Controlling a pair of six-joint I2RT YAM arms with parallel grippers.
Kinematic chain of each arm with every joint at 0, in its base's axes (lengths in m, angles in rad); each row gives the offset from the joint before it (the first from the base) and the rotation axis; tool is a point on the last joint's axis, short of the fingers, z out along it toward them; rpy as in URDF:
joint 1: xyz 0 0 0.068 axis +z
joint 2: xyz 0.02 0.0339 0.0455 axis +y
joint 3: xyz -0.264 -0.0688 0 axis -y
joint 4: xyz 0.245 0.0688 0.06 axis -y
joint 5: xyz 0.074 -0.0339 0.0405 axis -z
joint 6: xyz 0.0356 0 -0.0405 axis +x
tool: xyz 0 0 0 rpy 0 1.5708 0
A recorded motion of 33 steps. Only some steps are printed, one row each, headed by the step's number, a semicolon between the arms.
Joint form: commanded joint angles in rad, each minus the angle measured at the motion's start. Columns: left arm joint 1, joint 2, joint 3, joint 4, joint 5, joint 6; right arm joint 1, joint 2, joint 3, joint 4, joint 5, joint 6.
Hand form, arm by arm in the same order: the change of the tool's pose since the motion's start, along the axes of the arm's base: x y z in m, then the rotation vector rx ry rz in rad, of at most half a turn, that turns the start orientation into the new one. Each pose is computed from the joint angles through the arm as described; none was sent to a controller.
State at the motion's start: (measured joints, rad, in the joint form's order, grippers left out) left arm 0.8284 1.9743 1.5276 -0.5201 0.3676 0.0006; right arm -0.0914 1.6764 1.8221 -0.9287 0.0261 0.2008
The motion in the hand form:
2: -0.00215 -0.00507 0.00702 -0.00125 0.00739 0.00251; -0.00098 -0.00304 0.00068 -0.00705 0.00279 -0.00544
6: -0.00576 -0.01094 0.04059 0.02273 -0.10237 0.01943; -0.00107 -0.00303 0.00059 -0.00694 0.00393 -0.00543
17: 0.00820 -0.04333 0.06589 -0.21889 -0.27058 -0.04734; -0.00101 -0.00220 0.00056 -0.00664 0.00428 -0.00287
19: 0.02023 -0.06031 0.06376 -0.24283 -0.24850 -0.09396; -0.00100 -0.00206 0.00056 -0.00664 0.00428 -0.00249
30: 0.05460 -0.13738 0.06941 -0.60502 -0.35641 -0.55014; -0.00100 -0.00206 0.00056 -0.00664 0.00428 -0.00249
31: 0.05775 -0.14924 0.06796 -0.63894 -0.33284 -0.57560; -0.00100 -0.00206 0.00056 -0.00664 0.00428 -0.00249
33: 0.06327 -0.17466 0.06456 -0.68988 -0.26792 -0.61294; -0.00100 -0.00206 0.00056 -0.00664 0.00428 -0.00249
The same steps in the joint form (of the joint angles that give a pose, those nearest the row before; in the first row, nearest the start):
2: -0.0049 -0.0236 -0.0034 -0.0248 -0.0080 -0.0038; -0.0084 -0.0008 0.0027 -0.0053 0.0031 -0.0072
6: -0.0050 -0.0996 -0.0031 0.0122 0.0324 -0.0603; -0.0084 -0.0008 0.0027 -0.0065 0.0031 -0.0072
17: -0.0671 -0.1579 -0.0038 0.0076 0.2579 -0.2655; -0.0061 -0.0007 0.0027 -0.0069 0.0027 -0.0073
19: -0.1179 -0.1564 -0.0038 -0.0145 0.2590 -0.2659; -0.0057 -0.0008 0.0027 -0.0069 0.0027 -0.0072
30: -0.2987 -0.1568 -0.0038 -0.0717 0.7130 -0.2647; -0.0057 -0.0008 0.0027 -0.0069 0.0027 -0.0072
31: -0.3285 -0.1564 -0.0038 -0.0999 0.7244 -0.2647; -0.0057 -0.0008 0.0027 -0.0069 0.0027 -0.0072
33: -0.3933 -0.1564 -0.0038 -0.1621 0.7202 -0.2640; -0.0057 -0.0008 0.0027 -0.0069 0.0027 -0.0072

